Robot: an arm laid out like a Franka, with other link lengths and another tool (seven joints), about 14 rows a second.
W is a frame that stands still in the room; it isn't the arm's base.
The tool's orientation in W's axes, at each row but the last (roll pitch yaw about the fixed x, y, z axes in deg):
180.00 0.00 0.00
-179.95 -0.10 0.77
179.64 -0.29 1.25
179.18 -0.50 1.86
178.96 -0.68 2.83
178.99 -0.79 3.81
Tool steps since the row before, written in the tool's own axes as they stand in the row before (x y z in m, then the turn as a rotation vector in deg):
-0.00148 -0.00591 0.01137 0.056 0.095 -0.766
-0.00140 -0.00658 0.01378 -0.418 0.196 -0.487
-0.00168 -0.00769 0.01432 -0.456 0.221 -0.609
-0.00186 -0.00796 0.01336 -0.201 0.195 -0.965
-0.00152 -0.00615 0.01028 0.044 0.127 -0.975
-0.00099 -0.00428 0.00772 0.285 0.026 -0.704
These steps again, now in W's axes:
-0.00148 0.00591 -0.01137 0.056 -0.095 0.766
-0.00146 0.00657 -0.01378 -0.416 -0.202 0.486
-0.00177 0.00756 -0.01438 -0.454 -0.227 0.608
-0.00199 0.00771 -0.01349 -0.203 -0.188 0.966
-0.00169 0.00589 -0.01041 0.038 -0.108 0.978
-0.00116 0.00408 -0.00781 0.276 0.005 0.708

